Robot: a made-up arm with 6 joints. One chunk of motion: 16 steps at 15 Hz.
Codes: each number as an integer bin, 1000 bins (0 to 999) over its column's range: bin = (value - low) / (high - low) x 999, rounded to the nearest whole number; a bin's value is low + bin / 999 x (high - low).
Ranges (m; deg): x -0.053..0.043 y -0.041..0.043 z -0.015..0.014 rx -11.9..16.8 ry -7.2..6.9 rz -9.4..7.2
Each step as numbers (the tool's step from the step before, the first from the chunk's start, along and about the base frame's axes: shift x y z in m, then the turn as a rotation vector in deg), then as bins.
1 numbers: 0.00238 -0.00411 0.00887 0.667 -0.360 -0.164
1 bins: 576 439 822 437 485 556
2 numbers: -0.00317 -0.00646 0.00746 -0.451 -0.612 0.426
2 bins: 519 411 774 399 467 591
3 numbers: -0.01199 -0.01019 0.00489 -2.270 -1.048 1.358
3 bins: 427 366 685 335 436 647
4 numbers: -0.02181 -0.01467 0.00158 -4.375 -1.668 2.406
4 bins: 325 313 571 262 392 710
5 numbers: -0.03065 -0.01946 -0.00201 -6.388 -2.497 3.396
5 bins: 233 256 447 192 333 770
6 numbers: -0.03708 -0.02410 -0.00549 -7.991 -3.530 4.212
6 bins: 166 201 328 136 260 819
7 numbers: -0.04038 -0.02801 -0.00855 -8.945 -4.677 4.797
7 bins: 131 154 222 103 179 854
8 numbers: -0.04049 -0.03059 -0.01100 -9.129 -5.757 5.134
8 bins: 130 124 138 96 102 875
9 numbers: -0.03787 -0.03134 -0.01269 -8.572 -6.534 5.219
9 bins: 157 115 80 116 47 880
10 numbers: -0.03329 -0.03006 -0.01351 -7.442 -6.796 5.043
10 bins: 205 130 51 155 29 869
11 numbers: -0.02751 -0.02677 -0.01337 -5.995 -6.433 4.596
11 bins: 265 169 56 206 54 842
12 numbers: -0.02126 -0.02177 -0.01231 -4.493 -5.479 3.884
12 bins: 330 229 93 258 122 799
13 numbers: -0.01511 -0.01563 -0.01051 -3.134 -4.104 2.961
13 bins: 394 302 155 305 219 744
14 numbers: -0.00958 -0.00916 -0.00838 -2.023 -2.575 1.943
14 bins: 452 379 228 344 328 683
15 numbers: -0.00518 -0.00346 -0.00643 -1.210 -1.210 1.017
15 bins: 498 446 295 372 424 627
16 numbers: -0.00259 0.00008 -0.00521 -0.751 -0.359 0.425
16 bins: 525 489 337 388 485 591
